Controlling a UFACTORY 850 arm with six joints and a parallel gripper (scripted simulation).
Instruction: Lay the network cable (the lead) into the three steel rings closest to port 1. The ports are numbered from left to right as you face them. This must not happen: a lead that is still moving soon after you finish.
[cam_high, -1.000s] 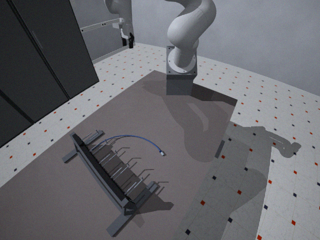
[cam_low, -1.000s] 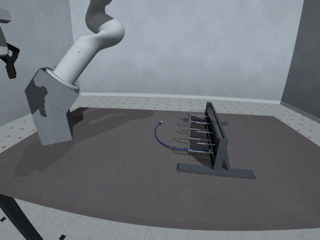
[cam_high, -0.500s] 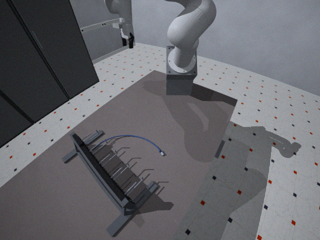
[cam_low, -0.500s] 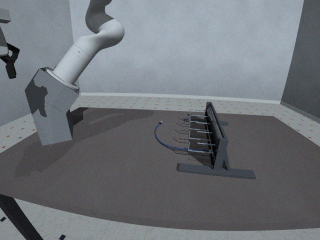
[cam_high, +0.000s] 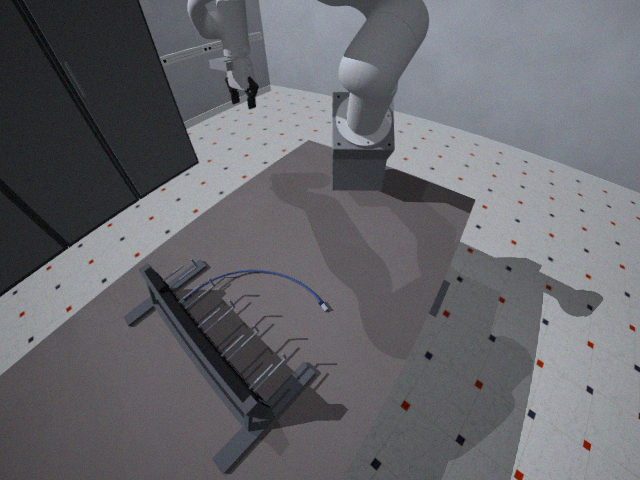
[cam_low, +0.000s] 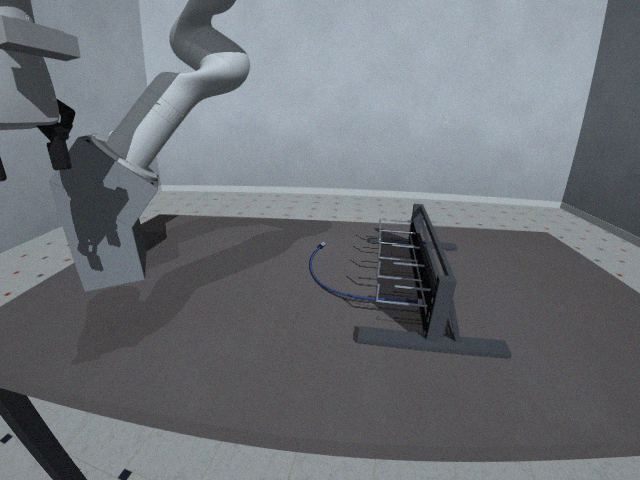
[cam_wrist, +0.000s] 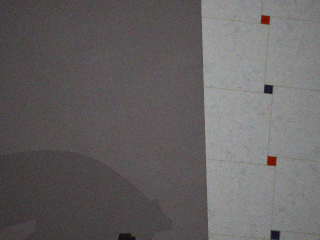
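Right now the plug is 630 mm to the left of my hand, 350 mm below it and 220 mm ahead of it. Round my hand: dark patch panel (530 mm ahead, 500 mm to the left, 290 mm below).
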